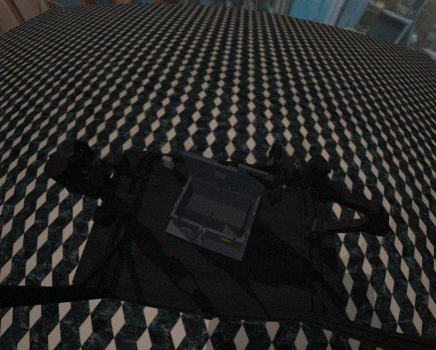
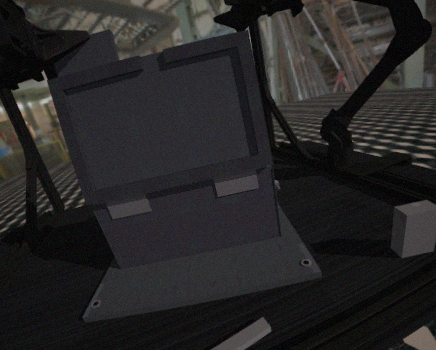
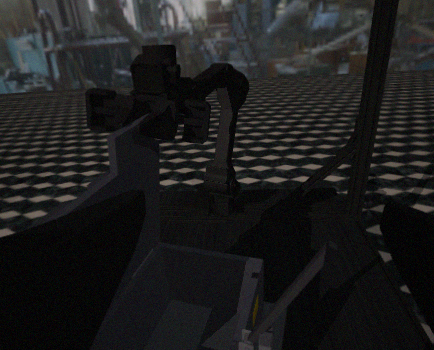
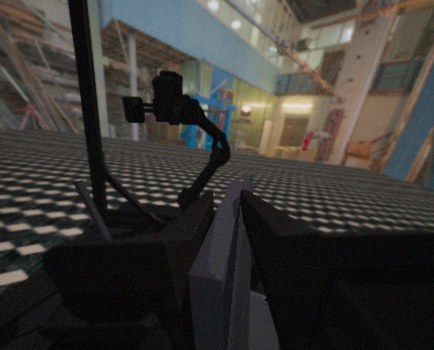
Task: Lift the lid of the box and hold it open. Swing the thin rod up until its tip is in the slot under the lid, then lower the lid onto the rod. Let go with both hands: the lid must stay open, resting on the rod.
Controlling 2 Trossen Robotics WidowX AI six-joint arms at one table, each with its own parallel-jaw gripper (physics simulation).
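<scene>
The grey box stands on a flat base plate. Its lid stands nearly upright. My right gripper is shut on the lid's upper corner. The thin rod runs from its hinge at the box's front rim away from the lid; its tip is not at the lid. My left gripper is open and empty, low beside the box's left end.
A dark mat covers the checkered table. A small pale block lies behind the box's left corner. A pale bar lies behind the box. A black stand pole rises nearby.
</scene>
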